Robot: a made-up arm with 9 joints. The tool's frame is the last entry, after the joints.
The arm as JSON. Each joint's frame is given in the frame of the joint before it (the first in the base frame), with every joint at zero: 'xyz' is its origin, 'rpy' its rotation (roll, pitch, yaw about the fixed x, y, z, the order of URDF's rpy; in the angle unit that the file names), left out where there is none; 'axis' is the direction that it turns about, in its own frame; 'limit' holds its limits. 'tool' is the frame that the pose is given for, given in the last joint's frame.
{
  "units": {
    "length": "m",
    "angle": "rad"
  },
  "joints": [
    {
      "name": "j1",
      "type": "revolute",
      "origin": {
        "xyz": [
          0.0,
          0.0,
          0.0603
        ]
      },
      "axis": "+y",
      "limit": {
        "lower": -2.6,
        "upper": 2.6
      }
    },
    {
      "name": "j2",
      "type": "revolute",
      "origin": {
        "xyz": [
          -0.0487,
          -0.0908,
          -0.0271
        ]
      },
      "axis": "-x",
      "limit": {
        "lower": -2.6,
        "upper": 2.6
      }
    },
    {
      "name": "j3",
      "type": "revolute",
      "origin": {
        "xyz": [
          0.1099,
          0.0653,
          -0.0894
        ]
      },
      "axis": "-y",
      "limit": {
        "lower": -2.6,
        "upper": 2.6
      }
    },
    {
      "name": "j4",
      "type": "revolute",
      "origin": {
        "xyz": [
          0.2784,
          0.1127,
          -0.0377
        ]
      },
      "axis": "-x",
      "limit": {
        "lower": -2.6,
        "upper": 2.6
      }
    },
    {
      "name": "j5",
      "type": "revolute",
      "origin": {
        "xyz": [
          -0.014,
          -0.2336,
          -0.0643
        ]
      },
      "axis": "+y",
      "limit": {
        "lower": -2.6,
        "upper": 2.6
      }
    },
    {
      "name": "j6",
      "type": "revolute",
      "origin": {
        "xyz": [
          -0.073,
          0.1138,
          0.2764
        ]
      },
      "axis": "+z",
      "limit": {
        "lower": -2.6,
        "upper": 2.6
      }
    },
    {
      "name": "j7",
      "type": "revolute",
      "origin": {
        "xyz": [
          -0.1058,
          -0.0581,
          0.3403
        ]
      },
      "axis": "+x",
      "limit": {
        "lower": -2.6,
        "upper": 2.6
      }
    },
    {
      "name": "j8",
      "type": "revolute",
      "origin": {
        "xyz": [
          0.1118,
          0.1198,
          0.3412
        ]
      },
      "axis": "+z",
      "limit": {
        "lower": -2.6,
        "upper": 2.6
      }
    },
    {
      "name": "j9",
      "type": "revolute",
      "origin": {
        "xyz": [
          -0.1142,
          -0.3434,
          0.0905
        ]
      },
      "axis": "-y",
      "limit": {
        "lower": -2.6,
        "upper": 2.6
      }
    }
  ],
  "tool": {
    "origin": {
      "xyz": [
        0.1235,
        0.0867,
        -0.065
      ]
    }
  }
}
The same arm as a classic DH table. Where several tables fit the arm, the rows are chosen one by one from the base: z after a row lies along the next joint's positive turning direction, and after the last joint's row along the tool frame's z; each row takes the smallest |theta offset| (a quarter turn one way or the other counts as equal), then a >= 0, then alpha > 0; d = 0 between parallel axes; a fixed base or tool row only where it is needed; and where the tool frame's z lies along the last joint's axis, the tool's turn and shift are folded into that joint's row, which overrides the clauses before.
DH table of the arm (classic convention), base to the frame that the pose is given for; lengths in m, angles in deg. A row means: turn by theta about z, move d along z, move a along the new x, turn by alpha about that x. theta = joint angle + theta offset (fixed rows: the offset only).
base (fixed): theta_offset 0; d 0.0603; a 0; alpha -90
j1: theta_offset 90; d -0.0908; a 0.0271; alpha -90
j2: theta_offset 0; d -0.0612; a 0.0894; alpha -90
j3: theta_offset 0; d -0.178; a 0.0377; alpha 90
j4: theta_offset 0; d -0.2644; a 0.0643; alpha 90
j5: theta_offset 90; d -0.1198; a 0.073; alpha -90
j6: theta_offset 90; d 0.6167; a 0.0581; alpha -90
j7: theta_offset 0; d 0.006; a -0.1198; alpha 90
j8: theta_offset -90; d 0.4317; a 0.1142; alpha -90
j9: theta_offset 0; d 0.2567; a -0.1235; alpha 90
tool (fixed): theta_offset 180; d -0.065; a 0; alpha 0
Joint limits (deg, base to tool): -148.97..148.97 -148.97..148.97 -148.97..148.97 -148.97..148.97 -148.97..148.97 -148.97..148.97 -148.97..148.97 -148.97..148.97 -148.97..148.97

